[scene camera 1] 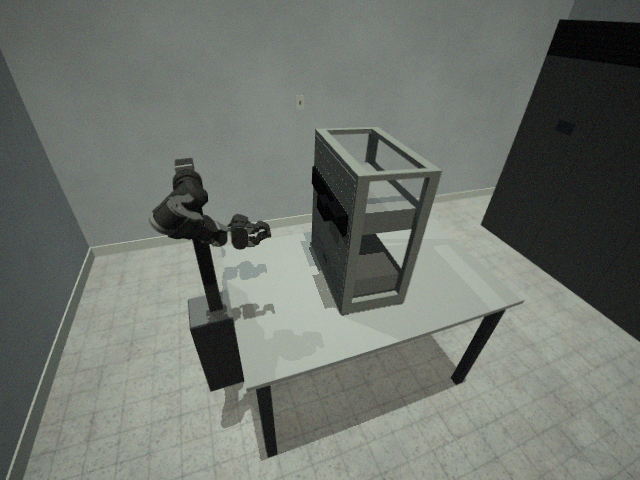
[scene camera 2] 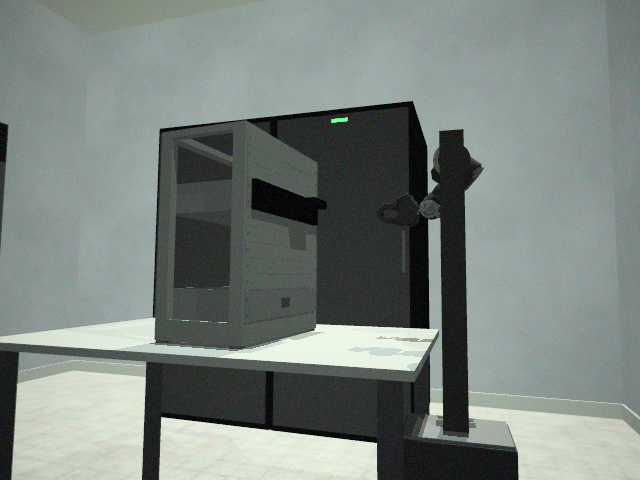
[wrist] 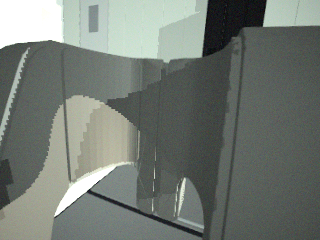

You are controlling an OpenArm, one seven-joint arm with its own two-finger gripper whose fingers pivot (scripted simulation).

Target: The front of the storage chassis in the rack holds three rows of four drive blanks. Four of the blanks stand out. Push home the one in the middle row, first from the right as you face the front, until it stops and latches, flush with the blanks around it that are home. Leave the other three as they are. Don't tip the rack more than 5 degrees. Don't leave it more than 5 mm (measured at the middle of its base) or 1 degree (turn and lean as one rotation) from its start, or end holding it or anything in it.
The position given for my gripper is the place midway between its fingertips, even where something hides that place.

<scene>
I see my gripper [scene camera 1: 270, 231].
My gripper is seen too in the wrist view [wrist: 169, 137].
</scene>
